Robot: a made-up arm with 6 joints.
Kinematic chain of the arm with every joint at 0, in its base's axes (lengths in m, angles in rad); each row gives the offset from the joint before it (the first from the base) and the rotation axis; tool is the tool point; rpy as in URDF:
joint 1: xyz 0 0 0.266 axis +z
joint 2: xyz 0 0 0 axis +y
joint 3: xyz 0.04 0 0.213 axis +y
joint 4: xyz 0.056 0 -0.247 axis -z
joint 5: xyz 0 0 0 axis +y
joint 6: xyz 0.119 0 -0.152 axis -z
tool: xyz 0 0 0 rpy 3.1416 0 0
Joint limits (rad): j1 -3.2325..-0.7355 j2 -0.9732..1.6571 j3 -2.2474..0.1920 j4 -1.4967..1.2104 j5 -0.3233..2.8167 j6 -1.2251..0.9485
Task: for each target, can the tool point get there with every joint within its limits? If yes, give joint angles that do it. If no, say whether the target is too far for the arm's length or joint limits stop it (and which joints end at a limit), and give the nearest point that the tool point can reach.
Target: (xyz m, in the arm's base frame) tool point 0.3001 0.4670 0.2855
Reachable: no: joint limits stop it (at a limit: joint 2, joint 3) | nearest point 0.1274 0.1983 0.2457 | short by 0.322 m
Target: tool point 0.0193 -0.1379 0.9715
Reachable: no: too far | nearest point 0.0174 -0.1245 0.9030 | short by 0.070 m
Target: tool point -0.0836 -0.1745 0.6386
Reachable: yes | joints -1.8994 -0.7696 -1.6450 -0.1402 1.6693 -0.4891
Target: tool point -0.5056 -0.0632 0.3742
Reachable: yes | joints -3.0129 0.2610 -1.6715 -0.0289 1.0677 0.5541
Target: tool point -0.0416 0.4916 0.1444
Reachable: no: joint limits stop it (at a limit: joint 2) | nearest point -0.0199 0.2349 0.1677 | short by 0.259 m
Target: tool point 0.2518 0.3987 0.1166
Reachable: no: joint limits stop it (at a limit: joint 2) | nearest point 0.1247 0.1975 0.1485 | short by 0.240 m
